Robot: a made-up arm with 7 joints. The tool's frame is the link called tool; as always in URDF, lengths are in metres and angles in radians. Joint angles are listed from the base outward. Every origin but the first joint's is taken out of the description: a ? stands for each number. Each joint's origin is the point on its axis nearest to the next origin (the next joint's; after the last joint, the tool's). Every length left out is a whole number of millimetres.
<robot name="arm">
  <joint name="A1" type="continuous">
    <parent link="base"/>
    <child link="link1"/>
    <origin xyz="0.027 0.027 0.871"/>
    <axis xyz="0 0 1"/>
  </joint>
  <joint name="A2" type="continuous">
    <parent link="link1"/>
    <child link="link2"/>
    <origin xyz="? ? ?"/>
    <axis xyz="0 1 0"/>
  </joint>
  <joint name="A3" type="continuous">
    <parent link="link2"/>
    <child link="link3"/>
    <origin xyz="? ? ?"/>
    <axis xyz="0 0 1"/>
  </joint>
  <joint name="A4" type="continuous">
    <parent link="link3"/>
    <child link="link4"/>
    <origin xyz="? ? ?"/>
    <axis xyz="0 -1 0"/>
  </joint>
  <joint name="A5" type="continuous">
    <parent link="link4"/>
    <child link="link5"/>
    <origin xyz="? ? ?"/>
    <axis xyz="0 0 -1"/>
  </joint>
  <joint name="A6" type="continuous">
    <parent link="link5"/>
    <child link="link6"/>
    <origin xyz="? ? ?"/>
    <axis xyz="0 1 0"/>
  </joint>
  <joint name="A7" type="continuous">
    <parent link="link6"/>
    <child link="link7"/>
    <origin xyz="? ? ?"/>
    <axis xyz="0 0 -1"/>
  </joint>
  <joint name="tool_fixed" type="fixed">
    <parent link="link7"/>
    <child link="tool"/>
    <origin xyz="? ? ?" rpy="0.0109 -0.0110 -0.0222"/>
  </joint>
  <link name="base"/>
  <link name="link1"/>
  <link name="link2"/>
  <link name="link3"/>
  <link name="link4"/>
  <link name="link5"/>
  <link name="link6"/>
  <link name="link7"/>
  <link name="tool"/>
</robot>
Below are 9 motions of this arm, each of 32 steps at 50 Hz.
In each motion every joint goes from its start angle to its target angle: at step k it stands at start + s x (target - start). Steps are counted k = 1, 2, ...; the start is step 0. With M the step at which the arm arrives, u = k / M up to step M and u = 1 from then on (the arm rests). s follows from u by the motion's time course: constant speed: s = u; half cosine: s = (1 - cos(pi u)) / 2; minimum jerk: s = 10 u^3 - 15 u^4 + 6 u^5.
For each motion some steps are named. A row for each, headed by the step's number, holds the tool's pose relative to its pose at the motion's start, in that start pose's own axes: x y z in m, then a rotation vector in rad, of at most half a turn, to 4 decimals.
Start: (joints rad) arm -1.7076 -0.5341 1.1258 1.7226 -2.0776 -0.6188 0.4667
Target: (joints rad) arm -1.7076 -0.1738 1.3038 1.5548 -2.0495 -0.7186 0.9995
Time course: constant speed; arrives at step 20
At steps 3, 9, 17, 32:
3: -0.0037 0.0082 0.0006 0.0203 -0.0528 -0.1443
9: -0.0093 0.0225 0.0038 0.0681 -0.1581 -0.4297
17: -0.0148 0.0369 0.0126 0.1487 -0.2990 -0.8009
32: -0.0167 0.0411 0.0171 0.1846 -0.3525 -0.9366

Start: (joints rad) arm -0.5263 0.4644 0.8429 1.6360 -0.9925 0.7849 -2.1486
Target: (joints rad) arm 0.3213 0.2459 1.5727 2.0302 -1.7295 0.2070 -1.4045
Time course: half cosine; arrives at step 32
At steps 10, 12, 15, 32:
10: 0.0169 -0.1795 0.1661 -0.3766 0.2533 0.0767
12: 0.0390 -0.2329 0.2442 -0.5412 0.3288 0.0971
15: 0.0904 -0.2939 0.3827 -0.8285 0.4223 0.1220
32: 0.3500 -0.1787 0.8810 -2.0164 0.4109 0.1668

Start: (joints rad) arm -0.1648 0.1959 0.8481 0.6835 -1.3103 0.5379 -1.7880
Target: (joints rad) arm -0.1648 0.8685 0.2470 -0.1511 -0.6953 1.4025 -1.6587
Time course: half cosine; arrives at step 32
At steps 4, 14, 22, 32:
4: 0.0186 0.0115 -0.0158 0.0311 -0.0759 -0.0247
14: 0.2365 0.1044 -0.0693 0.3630 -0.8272 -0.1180
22: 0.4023 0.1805 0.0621 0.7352 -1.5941 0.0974
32: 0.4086 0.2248 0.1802 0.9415 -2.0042 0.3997

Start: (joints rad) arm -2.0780 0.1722 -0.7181 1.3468 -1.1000 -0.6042 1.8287
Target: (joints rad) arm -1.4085 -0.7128 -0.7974 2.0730 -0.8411 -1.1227 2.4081
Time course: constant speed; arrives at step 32
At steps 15, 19, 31, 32:
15: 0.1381 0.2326 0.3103 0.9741 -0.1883 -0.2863
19: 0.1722 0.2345 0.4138 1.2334 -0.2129 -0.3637
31: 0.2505 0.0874 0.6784 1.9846 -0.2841 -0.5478
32: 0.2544 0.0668 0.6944 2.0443 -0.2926 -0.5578

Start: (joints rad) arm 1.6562 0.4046 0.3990 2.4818 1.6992 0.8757 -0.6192
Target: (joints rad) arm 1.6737 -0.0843 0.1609 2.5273 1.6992 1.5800 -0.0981
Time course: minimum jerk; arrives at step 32
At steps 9, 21, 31, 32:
9: -0.0121 0.0630 -0.0140 0.0654 0.0874 0.0048
21: -0.1257 0.3245 -0.0227 0.1974 0.5413 0.0491
31: -0.1829 0.3996 -0.0049 0.1741 0.7055 0.0755
32: -0.1830 0.3997 -0.0049 0.1741 0.7057 0.0755

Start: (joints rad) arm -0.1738 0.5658 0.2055 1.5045 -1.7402 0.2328 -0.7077
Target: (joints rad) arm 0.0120 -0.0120 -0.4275 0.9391 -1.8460 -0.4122 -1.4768
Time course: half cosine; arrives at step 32
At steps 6, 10, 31, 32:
6: -0.0059 0.0084 0.0185 -0.0055 -0.0119 0.0881
10: -0.0162 0.0233 0.0506 -0.0145 -0.0331 0.2208
31: -0.0538 0.1172 0.2640 -0.1882 -0.1667 0.7090
32: -0.0538 0.1175 0.2647 -0.1893 -0.1670 0.7099

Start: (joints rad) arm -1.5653 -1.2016 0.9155 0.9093 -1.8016 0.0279 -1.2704
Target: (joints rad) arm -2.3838 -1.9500 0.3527 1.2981 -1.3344 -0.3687 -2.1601
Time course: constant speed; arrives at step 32
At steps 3, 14, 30, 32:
3: -0.0109 0.0146 -0.0122 0.0855 0.0234 0.0719
14: -0.0555 0.0370 -0.0343 0.3604 0.1222 0.4150
30: -0.0841 -0.0591 -0.0505 0.6154 0.2763 1.1372
32: -0.0790 -0.0815 -0.0546 0.6309 0.2960 1.2436

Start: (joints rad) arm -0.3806 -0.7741 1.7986 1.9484 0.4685 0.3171 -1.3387
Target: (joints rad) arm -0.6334 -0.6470 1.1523 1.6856 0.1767 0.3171 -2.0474
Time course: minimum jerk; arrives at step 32
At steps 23, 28, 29, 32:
23: -0.4495 -0.1130 0.1055 0.1570 0.8863 0.6153
28: -0.5050 -0.1193 0.1474 0.2406 1.0042 0.6765
29: -0.5088 -0.1197 0.1507 0.2472 1.0125 0.6806
32: -0.5119 -0.1199 0.1533 0.2525 1.0191 0.6838

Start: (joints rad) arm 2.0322 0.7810 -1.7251 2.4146 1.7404 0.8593 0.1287
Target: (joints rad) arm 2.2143 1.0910 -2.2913 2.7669 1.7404 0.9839 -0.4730
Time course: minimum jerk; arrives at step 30
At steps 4, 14, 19, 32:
4: -0.0037 0.0045 -0.0011 -0.0009 0.0028 0.0258
14: -0.1065 0.0988 -0.0225 -0.0112 0.0763 0.5979
19: -0.2044 0.1552 -0.0331 -0.0061 0.1400 1.0195
32: -0.3020 0.1910 -0.0368 0.0065 0.2000 1.3919

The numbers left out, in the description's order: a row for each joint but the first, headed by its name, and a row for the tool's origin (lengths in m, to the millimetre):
A2: 0.011 0.023 0.000
A3: -0.022 0.000 0.372
A4: 0.120 -0.008 0.000
A5: 0.063 0.000 -0.225
A6: -0.012 0.025 0.000
A7: 0.117 0.000 -0.195
tool: 0.012 0.001 0.000

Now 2 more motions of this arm.
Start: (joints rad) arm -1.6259 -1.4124 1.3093 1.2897 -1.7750 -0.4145 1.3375
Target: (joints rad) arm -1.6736 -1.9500 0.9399 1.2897 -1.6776 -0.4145 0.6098
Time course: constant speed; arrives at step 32
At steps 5, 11, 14, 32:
5: -0.0051 -0.0026 -0.0049 -0.0716 0.0408 0.1583
11: -0.0088 -0.0058 -0.0081 -0.1540 0.0935 0.3501
14: -0.0096 -0.0072 -0.0085 -0.1940 0.1215 0.4466
32: 0.0006 -0.0080 0.0022 -0.4208 0.3108 1.0279

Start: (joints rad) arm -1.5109 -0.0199 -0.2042 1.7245 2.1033 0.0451 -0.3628
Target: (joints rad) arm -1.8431 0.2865 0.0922 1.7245 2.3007 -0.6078 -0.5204
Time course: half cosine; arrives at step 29
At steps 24, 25, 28, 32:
24: 0.1229 -0.2056 0.0454 -0.5563 -0.6254 0.0114
25: 0.1255 -0.2105 0.0484 -0.5742 -0.6412 0.0108
28: 0.1299 -0.2186 0.0538 -0.6050 -0.6679 0.0096
32: 0.1302 -0.2191 0.0542 -0.6071 -0.6697 0.0095

